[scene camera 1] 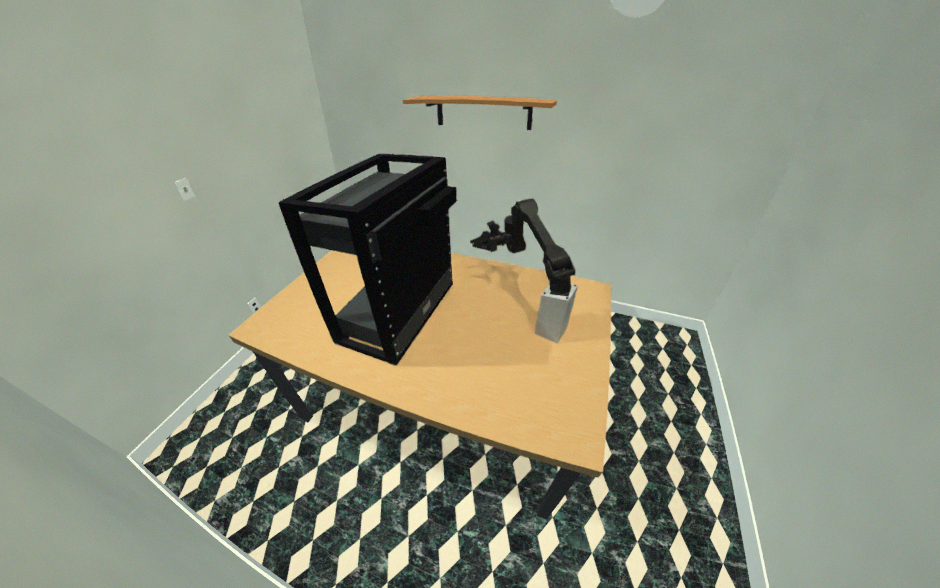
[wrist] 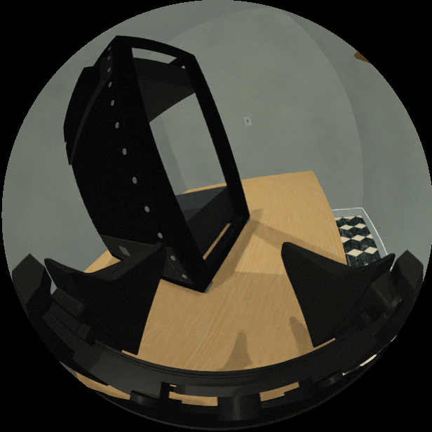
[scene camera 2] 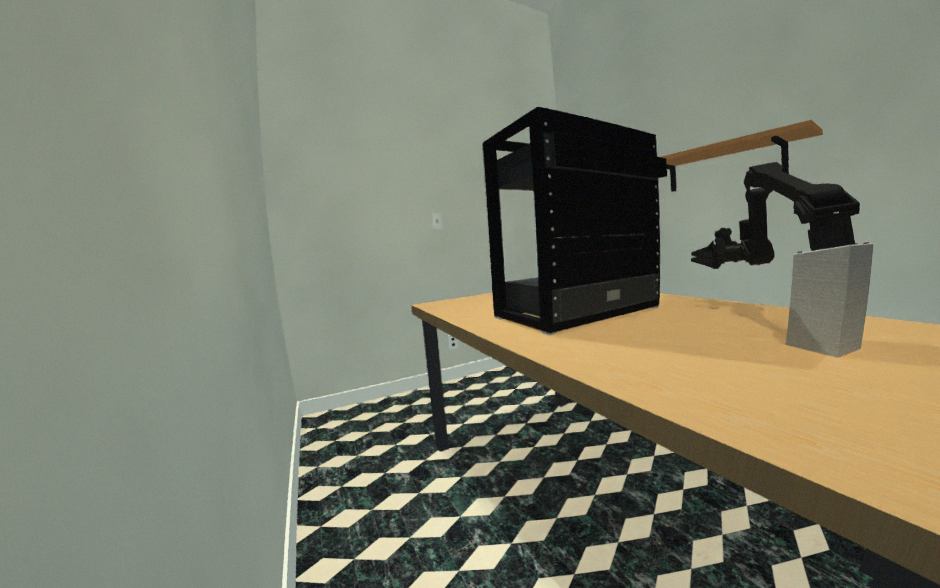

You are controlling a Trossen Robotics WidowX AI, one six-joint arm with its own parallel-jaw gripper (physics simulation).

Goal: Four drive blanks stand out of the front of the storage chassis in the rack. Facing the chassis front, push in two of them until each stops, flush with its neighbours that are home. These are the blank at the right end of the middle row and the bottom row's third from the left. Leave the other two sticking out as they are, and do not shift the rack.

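Seen in the pictures: gripper, fingertip midpoint: (scene camera 1: 471,243) (scene camera 2: 691,257); arm's base, link origin: (scene camera 1: 560,290) (scene camera 2: 834,248).
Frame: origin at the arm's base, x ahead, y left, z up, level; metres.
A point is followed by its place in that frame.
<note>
The black rack (scene camera 1: 372,277) @(x 0.467, y 0.392, z 0.185 m) (scene camera 2: 544,242) @(x 0.473, y 0.392, z 0.036 m) (wrist: 152,175) stands upright on the table. The storage chassis front (scene camera 1: 415,263) @(x 0.474, y 0.176, z 0.096 m) (scene camera 2: 603,208) @(x 0.475, y 0.176, z 0.124 m) (wrist: 95,170) is nearly solid black. Its rows and the four drive blanks cannot be told apart, so how far any blank stands out cannot be seen. Faint broken lines cross it in scene camera 2. My gripper (scene camera 1: 476,242) @(x 0.449, y -0.234, z -0.039 m) (scene camera 2: 695,256) @(x 0.449, y -0.234, z -0.039 m) (wrist: 224,250) is open and empty, in the air above the table, in front of the rack and apart from it. In the wrist view the rack's front is seen very obliquely, with its open side toward the camera.
A black piece (scene camera 1: 438,199) @(x 0.440, y 0.049, z 0.282 m) (scene camera 2: 662,167) @(x 0.438, y -0.058, z 0.252 m) juts from the rack's upper front. A dark grey unit (scene camera 1: 422,312) @(x 0.474, y 0.177, z -0.127 m) (scene camera 2: 589,299) @(x 0.471, y 0.244, z -0.130 m) with a pale label sits at the bottom. The table (scene camera 1: 485,388) @(x 0.144, y 0.347, z -0.208 m) (scene camera 2: 693,360) @(x 0.143, y 0.276, z -0.208 m) (wrist: 280,200) bears the arm's grey block (scene camera 1: 554,315) @(x 0.000, y 0.050, z -0.079 m) (scene camera 2: 828,298) @(x -0.009, y 0.051, z -0.095 m). A wall shelf (scene camera 1: 478,101) (scene camera 2: 741,143) hangs behind.
</note>
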